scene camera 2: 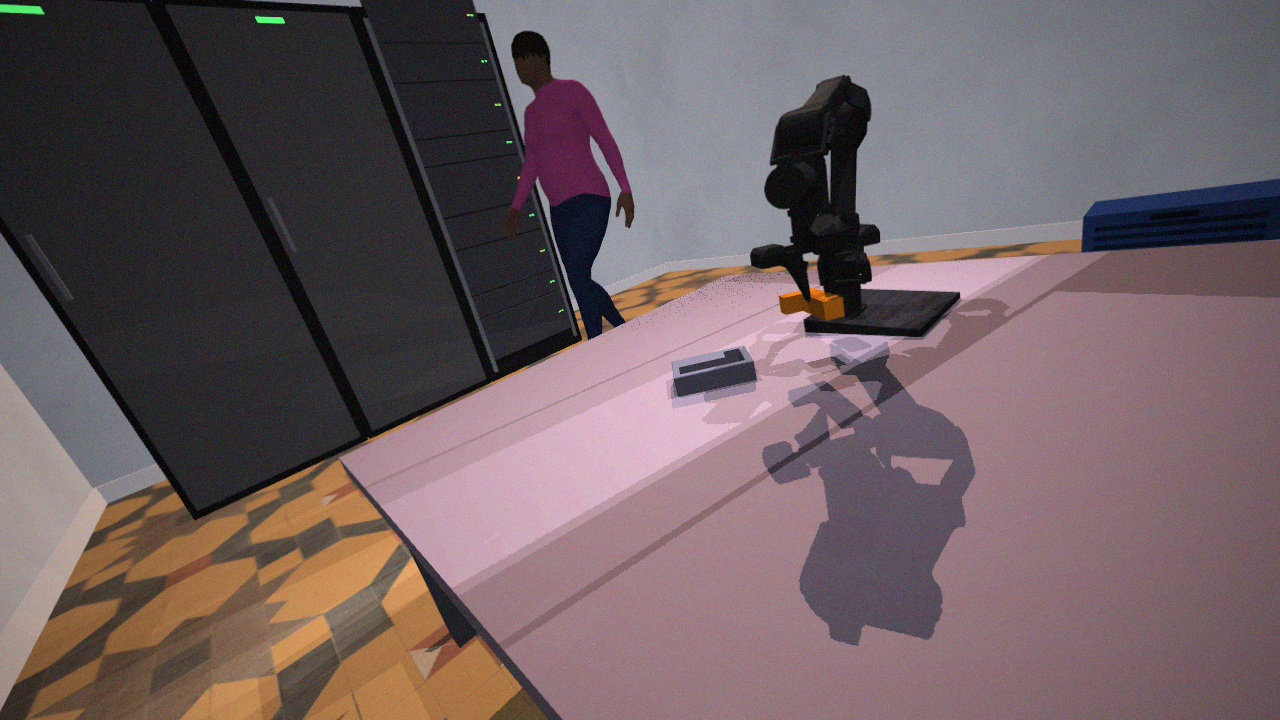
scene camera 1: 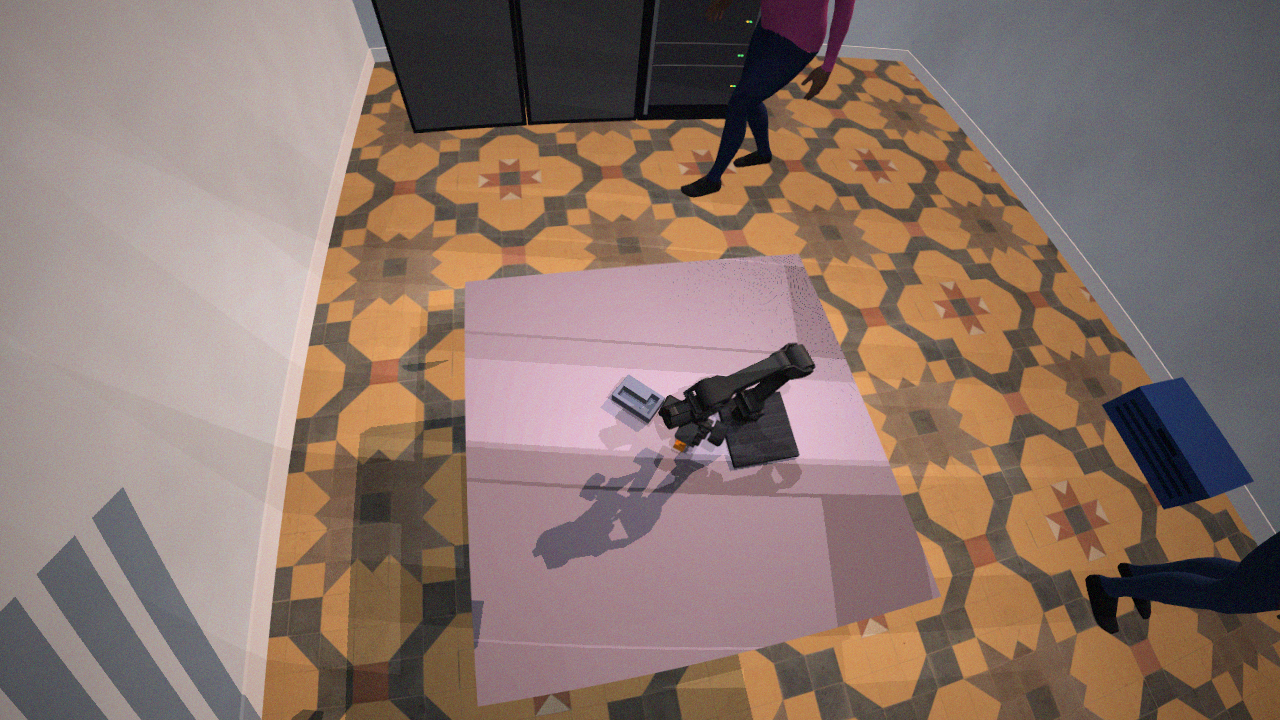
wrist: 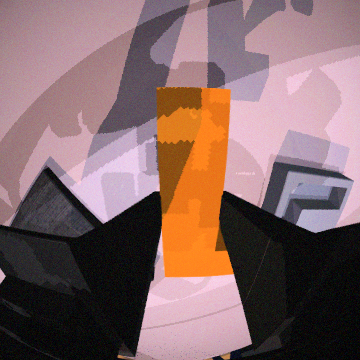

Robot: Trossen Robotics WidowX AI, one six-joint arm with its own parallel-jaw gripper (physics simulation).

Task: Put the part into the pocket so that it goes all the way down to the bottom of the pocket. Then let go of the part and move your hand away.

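Places are measured from the arm's base along level axes (x ahead, y up, z right), in centimetres.
Where they show: gripper, fingertip midpoint: (scene camera 2: 818, 299) (wrist: 189, 198); arm's base, link origin: (scene camera 2: 846, 310) (scene camera 1: 742, 413).
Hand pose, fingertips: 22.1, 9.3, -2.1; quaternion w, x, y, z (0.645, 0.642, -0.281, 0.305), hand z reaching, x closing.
Each offset is from my fingertips to the top centre of the thing, as dx, dy, dz. Level surfaces: height alone.
The orange L-shaped part @(+1.0, +1.1, +1.1) (scene camera 1: 680, 445) (scene camera 2: 827, 307) (wrist: 192, 165) is held between the fingers of my black gripper (scene camera 1: 690, 437) (scene camera 2: 809, 296) (wrist: 189, 198), which is shut on it. The part hangs above the pink table top, close to the arm's base. Its long leg points away from the fingers in the wrist view. The grey-blue block with the L-shaped pocket @(+7.1, -8.0, +18.0) (scene camera 1: 623, 402) (scene camera 2: 716, 378) (wrist: 273, 192) lies on the table apart from the part, and to the right in the wrist view. The pocket is open upward. My fingers cover the block's lower portion in the wrist view.
The arm's dark base plate (scene camera 1: 771, 443) (scene camera 2: 904, 313) (wrist: 50, 207) lies near the part. The pink table top @(dy -11.7) (scene camera 1: 554, 591) (scene camera 2: 626, 501) carries the arm's shadow. Dark cabinets (scene camera 1: 581, 62) (scene camera 2: 268, 223), a walking person (scene camera 2: 563, 134) and a blue box (scene camera 1: 1181, 438) stand beyond the table.
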